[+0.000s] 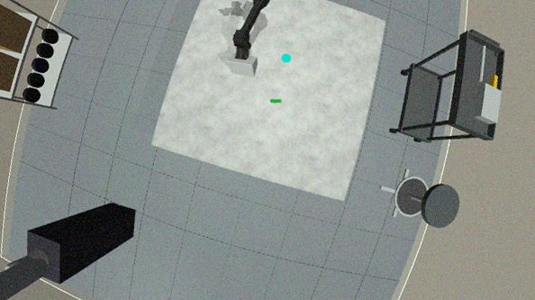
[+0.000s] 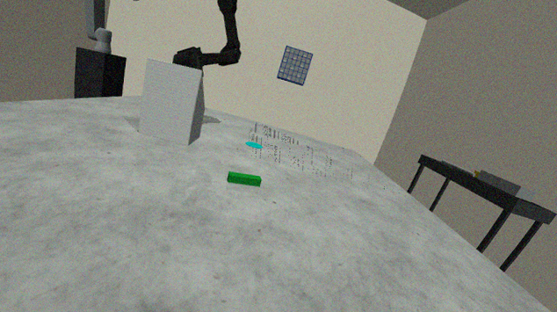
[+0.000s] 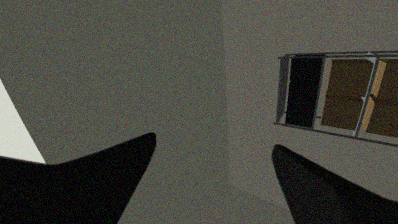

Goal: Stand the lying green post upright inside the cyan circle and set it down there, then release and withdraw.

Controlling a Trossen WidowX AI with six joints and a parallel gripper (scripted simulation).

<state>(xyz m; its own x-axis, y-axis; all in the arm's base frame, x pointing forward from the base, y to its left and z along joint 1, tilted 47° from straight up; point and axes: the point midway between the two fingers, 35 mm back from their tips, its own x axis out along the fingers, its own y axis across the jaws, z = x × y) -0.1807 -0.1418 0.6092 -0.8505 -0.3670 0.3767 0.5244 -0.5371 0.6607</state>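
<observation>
Now: the green post 44 cm ahead of my gripper tip, 54 cm to the right of it and 66 cm below it. From my gripper tip the other things lie so: cyan circle: 45 cm ahead, 24 cm to the right, 67 cm below.
</observation>
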